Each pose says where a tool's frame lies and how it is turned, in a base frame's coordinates. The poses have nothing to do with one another.
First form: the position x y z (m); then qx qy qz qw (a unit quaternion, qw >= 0).
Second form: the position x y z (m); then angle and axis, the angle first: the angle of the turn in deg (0 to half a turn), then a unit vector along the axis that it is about. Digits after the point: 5 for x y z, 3 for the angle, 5 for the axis.
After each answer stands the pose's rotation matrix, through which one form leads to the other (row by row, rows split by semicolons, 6 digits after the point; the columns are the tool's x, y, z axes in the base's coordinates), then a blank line. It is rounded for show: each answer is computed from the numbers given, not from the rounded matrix.
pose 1, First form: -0.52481 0.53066 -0.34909 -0.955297 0.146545 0.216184 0.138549
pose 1, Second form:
-0.52481 0.53066 -0.34909 164.072 -0.96460 0.14797 0.21829
0.863578 -0.339892 -0.372433; -0.220084 -0.918657 0.328073; -0.453648 -0.201350 -0.868137

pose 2, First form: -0.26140 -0.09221 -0.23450 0.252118 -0.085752 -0.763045 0.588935
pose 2, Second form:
-0.26140 -0.09221 -0.23450 107.837 0.31196 -0.10611 -0.94415
-0.179183 0.855529 -0.485760; -0.942008 -0.291604 -0.166097; -0.283750 0.427828 0.858166

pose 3, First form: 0.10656 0.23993 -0.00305 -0.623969 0.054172 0.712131 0.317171
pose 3, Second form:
0.10656 0.23993 -0.00305 143.016 -0.65794 0.05712 0.75090
-0.020130 -0.519338 -0.854332; 0.384131 -0.792936 0.472965; -0.923059 -0.318655 0.215456

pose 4, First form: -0.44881 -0.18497 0.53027 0.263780 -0.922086 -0.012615 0.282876
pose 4, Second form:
-0.44881 -0.18497 0.53027 147.136 0.27501 -0.96135 -0.01315
-0.700803 -0.479319 -0.528327; -0.493592 0.860522 -0.125970; 0.515017 0.172498 -0.839644

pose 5, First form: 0.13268 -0.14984 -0.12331 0.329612 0.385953 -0.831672 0.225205
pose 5, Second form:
0.13268 -0.14984 -0.12331 153.970 0.33830 0.39613 -0.85360
-0.681277 0.629023 -0.374421; -0.120164 -0.600646 -0.790434; -0.722096 -0.493512 0.484792

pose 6, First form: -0.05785 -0.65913 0.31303 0.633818 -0.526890 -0.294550 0.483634
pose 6, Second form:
-0.05785 -0.65913 0.31303 122.154 0.72414 -0.60197 -0.33652
0.271254 -0.382996 -0.883026; -0.952814 0.023030 -0.302681; 0.136262 0.923463 -0.358677

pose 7, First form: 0.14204 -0.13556 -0.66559 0.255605 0.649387 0.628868 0.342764
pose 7, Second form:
0.14204 -0.13556 -0.66559 139.909 0.27209 0.69126 0.66942
-0.634358 -0.099134 0.766657; 0.763080 0.078382 0.641533; -0.123689 0.991982 0.025925

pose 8, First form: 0.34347 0.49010 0.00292 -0.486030 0.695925 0.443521 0.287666
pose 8, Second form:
0.34347 0.49010 0.00292 146.563 -0.50748 0.72664 0.46310
-0.362046 -0.931653 -0.030741; -0.421309 0.134127 0.896944; -0.831517 0.337686 -0.441074

